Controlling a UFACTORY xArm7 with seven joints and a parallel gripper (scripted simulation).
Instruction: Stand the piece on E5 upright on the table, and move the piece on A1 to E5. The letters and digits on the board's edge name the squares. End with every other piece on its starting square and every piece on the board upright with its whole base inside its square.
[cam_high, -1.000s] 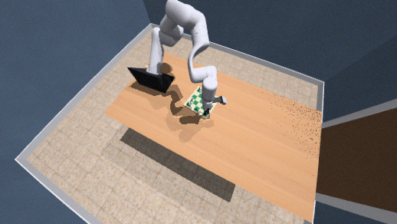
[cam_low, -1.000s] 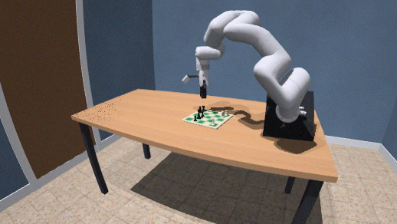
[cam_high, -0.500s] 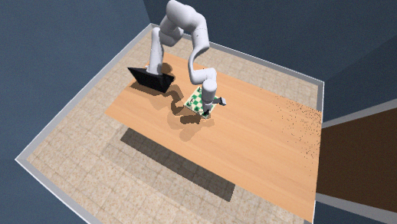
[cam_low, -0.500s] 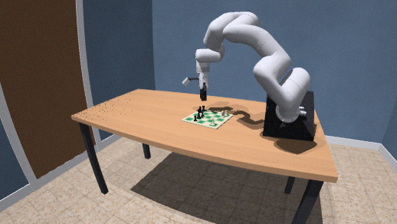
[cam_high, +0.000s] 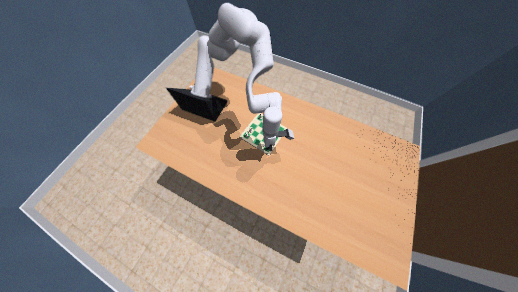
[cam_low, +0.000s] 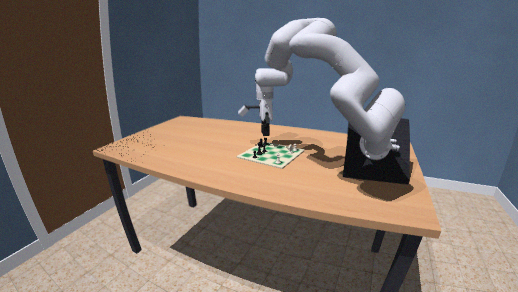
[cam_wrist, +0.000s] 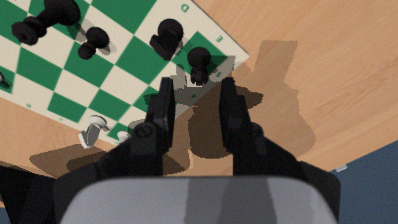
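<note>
My gripper is now 5 cm above the black chess piece, 3 cm to the right of it and 1 cm short of it. Also, from my hand: chessboard 9 cm to the left, 7 cm below, 6 cm behind; then white chess piece 18 cm to the left, 12 cm behind, 5 cm below; then white piece 14 cm behind, 7 cm to the left, 5 cm below.
</note>
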